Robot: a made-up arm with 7 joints.
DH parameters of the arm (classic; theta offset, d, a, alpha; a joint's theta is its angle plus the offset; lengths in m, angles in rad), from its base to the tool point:
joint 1: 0 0.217 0 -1.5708
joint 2: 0 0 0 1.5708
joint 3: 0 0.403 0.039 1.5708
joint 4: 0 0 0.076 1.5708
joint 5: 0 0.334 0 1.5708
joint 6: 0 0 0.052 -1.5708
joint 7: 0 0.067 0 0
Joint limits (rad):
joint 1: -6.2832..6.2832
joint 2: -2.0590..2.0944
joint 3: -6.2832..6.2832
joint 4: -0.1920..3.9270
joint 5: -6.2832..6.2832
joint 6: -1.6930..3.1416
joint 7: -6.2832..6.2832
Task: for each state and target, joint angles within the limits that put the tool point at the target. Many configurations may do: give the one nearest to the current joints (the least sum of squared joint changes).
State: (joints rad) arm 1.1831 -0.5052 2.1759 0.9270 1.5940 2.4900 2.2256
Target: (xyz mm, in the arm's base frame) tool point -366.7 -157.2 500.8
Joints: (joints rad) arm 1.1318 -0.1849 2.0821 1.0951 1.6262 2.5503 2.2256
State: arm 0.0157 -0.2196 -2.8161 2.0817 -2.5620 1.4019 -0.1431
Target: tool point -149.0 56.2 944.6
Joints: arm -0.1326 0.3069 -3.1306 1.8935 -2.4768 1.5314 -0.1431
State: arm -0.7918 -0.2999 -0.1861 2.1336 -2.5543 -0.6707 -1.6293
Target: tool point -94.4 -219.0 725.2
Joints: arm -1.0013 -0.4264 -0.6291 1.5843 -2.7060 -0.7744 -1.6293
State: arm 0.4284 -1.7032 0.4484 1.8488 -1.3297 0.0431 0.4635
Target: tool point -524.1 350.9 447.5
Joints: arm -0.0532 -1.6992 0.7109 1.6172 -1.3640 0.0145 0.4635
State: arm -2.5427 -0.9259 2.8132 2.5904 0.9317 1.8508 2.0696
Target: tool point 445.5 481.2 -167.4
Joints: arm -2.3157 -1.7505 2.9052 2.4476 0.9537 1.7053 2.0696
